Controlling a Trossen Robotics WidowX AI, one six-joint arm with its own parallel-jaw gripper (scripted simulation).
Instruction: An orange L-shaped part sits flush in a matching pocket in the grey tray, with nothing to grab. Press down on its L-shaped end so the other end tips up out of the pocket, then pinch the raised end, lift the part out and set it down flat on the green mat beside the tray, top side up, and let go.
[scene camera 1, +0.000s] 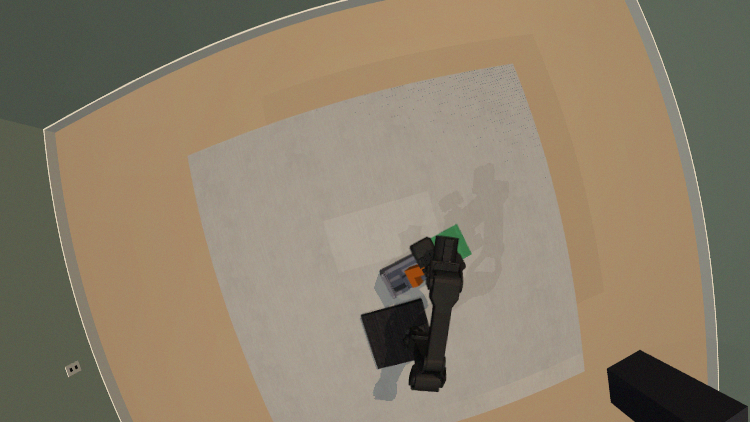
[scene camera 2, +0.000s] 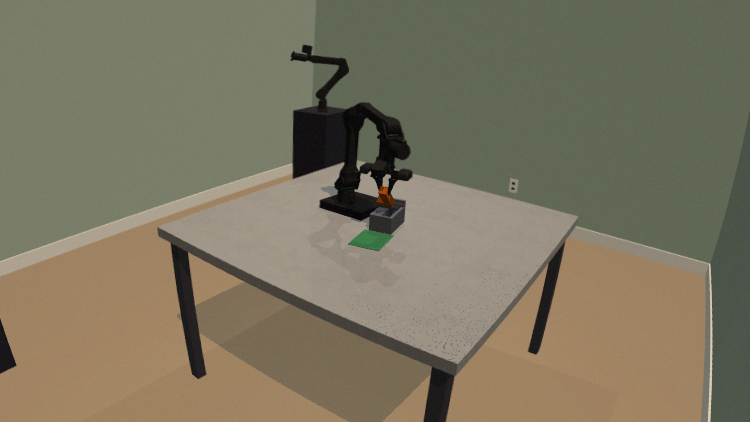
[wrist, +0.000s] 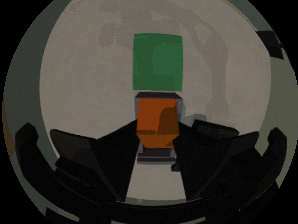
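My gripper (scene camera 2: 384, 193): holding orange L-shaped part (wrist: 157, 127).
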